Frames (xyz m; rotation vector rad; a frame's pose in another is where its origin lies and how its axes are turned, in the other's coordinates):
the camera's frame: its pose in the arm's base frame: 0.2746 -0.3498 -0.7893 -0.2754 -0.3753 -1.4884
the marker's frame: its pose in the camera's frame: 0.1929 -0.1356 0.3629 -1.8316 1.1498 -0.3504
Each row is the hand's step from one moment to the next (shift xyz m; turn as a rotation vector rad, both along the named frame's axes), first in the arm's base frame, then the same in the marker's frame.
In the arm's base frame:
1: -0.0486 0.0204 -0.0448 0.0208 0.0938 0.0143
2: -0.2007 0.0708 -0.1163 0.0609 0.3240 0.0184
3: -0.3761 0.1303 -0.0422 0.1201 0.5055 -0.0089
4: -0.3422 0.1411 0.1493 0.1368 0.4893 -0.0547
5: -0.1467 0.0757 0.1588 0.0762 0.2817 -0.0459
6: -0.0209 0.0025 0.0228 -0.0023 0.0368 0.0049
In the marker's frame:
1: 0.0265 0.0527 -0.0362 -0.0750 0.0003 -0.0618
2: 0.1160 0.1480 -0.1531 -0.2496 0.0324 -0.2138
3: 0.2145 0.1050 -0.3212 -0.4081 0.0846 -0.3104
4: 0.1765 -0.0841 -0.3480 -0.4099 0.1247 -0.2784
5: 0.0638 -0.1261 -0.1802 -0.2336 0.0862 -0.1589
6: 0.0142 -0.0196 -0.0194 -0.0212 0.0019 -0.0305

